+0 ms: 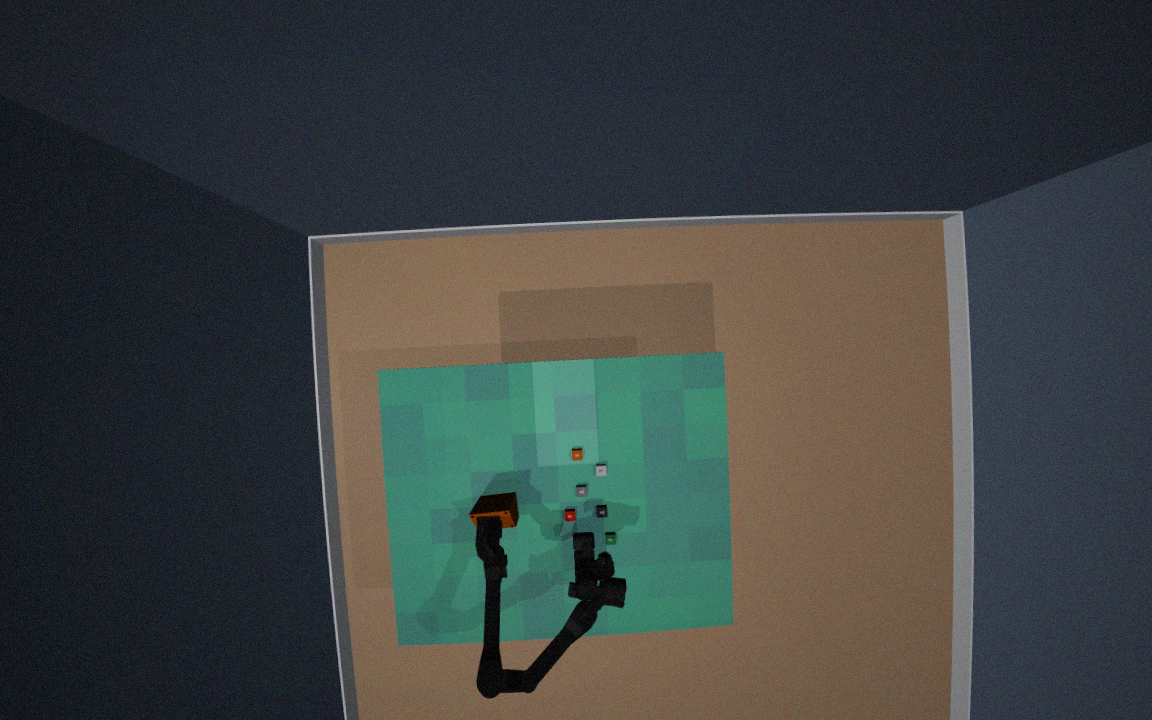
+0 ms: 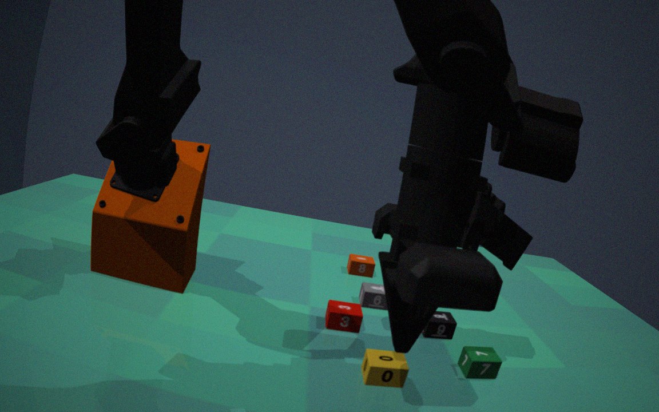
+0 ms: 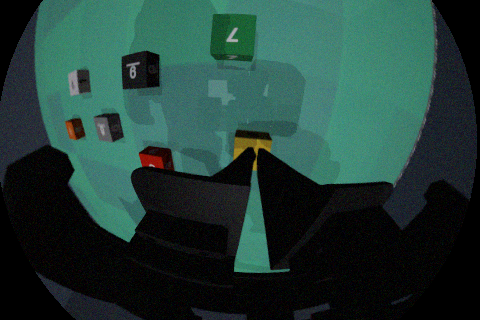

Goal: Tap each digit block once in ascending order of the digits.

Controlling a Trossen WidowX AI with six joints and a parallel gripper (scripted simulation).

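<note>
Now: the yellow block 20 mm below my gripper tip and 10 mm behind it. Also, from my gripper tip: red block: 110 mm to the left, 40 mm behind, 20 mm below; black block: 120 mm to the left, 60 mm ahead, 20 mm below; green block: 90 mm ahead, 30 mm to the left, 20 mm below.
</note>
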